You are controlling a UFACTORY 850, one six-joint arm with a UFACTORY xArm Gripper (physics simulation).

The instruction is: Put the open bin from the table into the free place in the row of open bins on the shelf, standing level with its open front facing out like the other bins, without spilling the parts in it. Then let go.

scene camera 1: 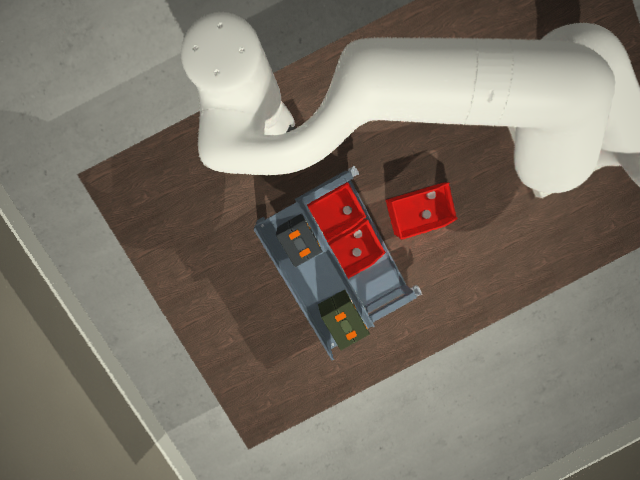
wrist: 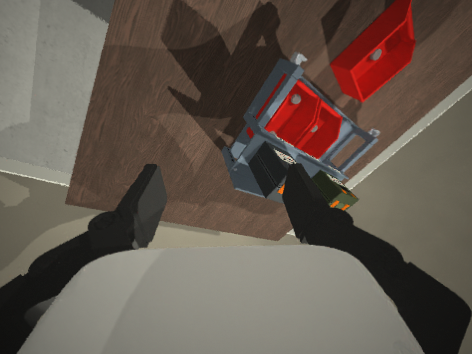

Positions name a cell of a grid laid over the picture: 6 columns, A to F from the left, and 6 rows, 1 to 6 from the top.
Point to a green case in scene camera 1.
At D4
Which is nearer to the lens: the black case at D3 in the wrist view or the green case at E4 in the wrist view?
The black case.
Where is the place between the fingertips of my gripper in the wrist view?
C4
